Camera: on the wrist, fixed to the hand. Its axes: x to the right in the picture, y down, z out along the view.
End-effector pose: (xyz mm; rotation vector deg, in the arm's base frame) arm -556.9 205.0 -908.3 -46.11 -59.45 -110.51
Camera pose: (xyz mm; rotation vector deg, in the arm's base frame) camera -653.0 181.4 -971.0 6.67 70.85 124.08
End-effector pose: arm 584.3 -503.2 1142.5 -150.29 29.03 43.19
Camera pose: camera 658.0 -448.0 1214.9 -121.71 -88.00 25.19
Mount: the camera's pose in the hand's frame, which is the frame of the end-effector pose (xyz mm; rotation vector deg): 4.7 -97.3 -65.1 -12.38 -11.08 -88.51
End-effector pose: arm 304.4 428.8 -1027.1 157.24 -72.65 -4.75
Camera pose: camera 387.3 493.2 -975.1 158.76 57.03 -30.90
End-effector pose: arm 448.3 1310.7 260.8 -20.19 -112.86 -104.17
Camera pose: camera 408.1 1235.5 180.4 -47.80 80.01 98.61
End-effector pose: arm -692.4 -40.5 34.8 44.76 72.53 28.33
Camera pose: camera -762.3 -84.8 -48.1 -24.80 70.94 -39.01
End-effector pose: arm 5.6 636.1 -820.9 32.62 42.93 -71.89
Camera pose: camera -100.7 659.2 -864.5 -28.03 67.06 -144.08
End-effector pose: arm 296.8 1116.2 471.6 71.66 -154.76 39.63
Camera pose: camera 358.7 1086.4 566.5 151.16 -60.16 1.41
